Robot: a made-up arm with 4 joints.
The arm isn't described. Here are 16 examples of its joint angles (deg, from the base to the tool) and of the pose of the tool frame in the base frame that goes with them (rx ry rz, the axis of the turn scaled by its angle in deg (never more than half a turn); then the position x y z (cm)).
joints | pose
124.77 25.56 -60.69 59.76 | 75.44 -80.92 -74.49 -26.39 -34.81 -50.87
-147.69 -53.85 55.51 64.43 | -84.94 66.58 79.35 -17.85 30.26 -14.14
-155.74 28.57 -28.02 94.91 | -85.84 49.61 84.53 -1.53 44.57 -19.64
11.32 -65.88 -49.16 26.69 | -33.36 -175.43 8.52 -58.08 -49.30 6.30
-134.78 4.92 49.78 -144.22 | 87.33 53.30 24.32 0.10 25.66 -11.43
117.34 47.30 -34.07 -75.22 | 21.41 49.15 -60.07 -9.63 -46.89 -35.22
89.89 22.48 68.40 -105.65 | 3.84 22.66 1.15 9.13 -51.61 -14.55
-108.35 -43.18 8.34 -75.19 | -98.53 -142.79 35.29 -52.14 22.26 13.74
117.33 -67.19 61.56 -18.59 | 67.39 -53.89 -62.50 -40.75 -37.15 -31.57
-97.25 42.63 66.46 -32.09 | -101.41 22.13 -28.84 13.51 15.77 48.56
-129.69 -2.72 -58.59 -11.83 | 79.60 107.19 -109.13 -48.55 25.79 6.90
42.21 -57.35 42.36 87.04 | 57.85 -91.08 77.33 -22.80 -59.17 26.08
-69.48 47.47 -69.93 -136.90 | 54.33 80.58 101.36 -4.24 23.85 36.92
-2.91 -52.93 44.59 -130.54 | -81.76 -57.93 -103.70 -38.37 -17.00 44.05
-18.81 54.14 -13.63 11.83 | -22.95 -32.83 -9.08 -0.39 -46.92 64.18
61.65 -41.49 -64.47 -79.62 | -6.24 36.87 171.85 -49.66 -24.02 1.45
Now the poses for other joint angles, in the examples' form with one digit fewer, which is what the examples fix.
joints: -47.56 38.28 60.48 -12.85
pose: -39.0 17.9 -10.3 11.2 -26.1 59.2
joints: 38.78 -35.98 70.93 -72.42
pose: -25.6 -27.5 -34.0 -25.4 -56.1 33.4
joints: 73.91 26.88 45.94 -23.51
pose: 62.2 4.9 -8.1 4.4 -63.8 -22.1
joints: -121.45 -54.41 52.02 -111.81
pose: 101.7 109.7 -16.0 -40.4 20.7 -4.3
